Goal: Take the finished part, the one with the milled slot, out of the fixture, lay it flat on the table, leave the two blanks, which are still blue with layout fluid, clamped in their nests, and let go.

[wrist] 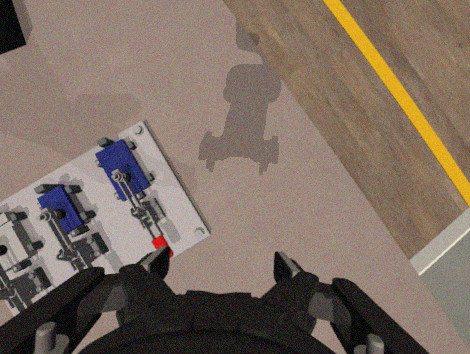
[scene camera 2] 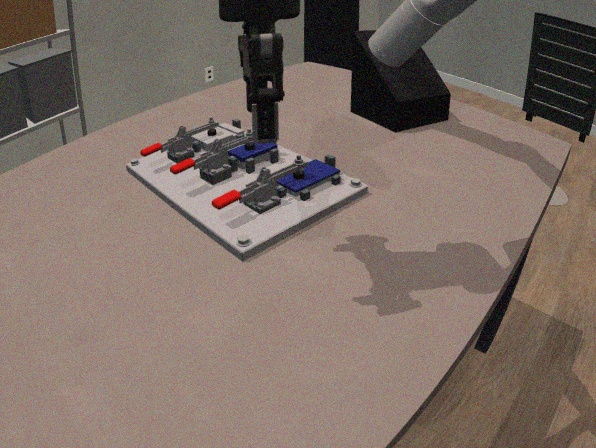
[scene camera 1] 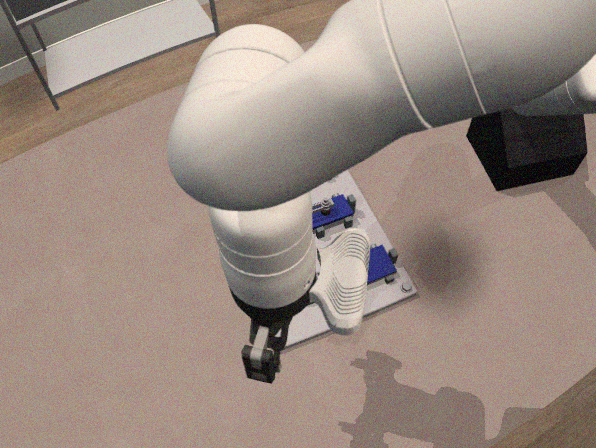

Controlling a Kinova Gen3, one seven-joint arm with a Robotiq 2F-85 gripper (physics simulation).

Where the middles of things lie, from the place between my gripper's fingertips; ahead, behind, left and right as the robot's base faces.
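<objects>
Fixture plate [scene camera 2: 188, 194]: hand 100 mm past it, 170 mm above it, 210 mm to the left of it.
</objects>
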